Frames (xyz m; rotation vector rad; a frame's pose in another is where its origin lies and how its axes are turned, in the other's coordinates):
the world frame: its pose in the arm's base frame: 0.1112 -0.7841 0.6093 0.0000 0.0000 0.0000
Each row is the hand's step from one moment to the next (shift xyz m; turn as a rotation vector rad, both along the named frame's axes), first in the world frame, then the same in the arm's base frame.
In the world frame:
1: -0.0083 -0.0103 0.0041 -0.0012 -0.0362 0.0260
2: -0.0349 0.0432 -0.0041 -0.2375 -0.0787 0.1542
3: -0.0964 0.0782 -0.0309 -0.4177 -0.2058 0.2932
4: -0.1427 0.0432 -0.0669 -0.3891 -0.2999 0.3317
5: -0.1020 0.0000 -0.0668 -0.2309 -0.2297 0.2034
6: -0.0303 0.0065 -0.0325 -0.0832 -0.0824 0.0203
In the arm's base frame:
1: -0.0083 -0.0103 0.0041 -0.0012 -0.0362 0.0260
2: -0.0349 0.0432 -0.0041 -0.2375 -0.0787 0.1542
3: -0.0964 0.0782 -0.0309 -0.4177 -0.2058 0.2932
4: -0.1427 0.0432 -0.0669 -0.3891 -0.2999 0.3317
5: -0.1020 0.0000 -0.0668 -0.2309 -0.2297 0.2034
6: -0.0303 0.0065 -0.0325 -0.0832 -0.0824 0.0203

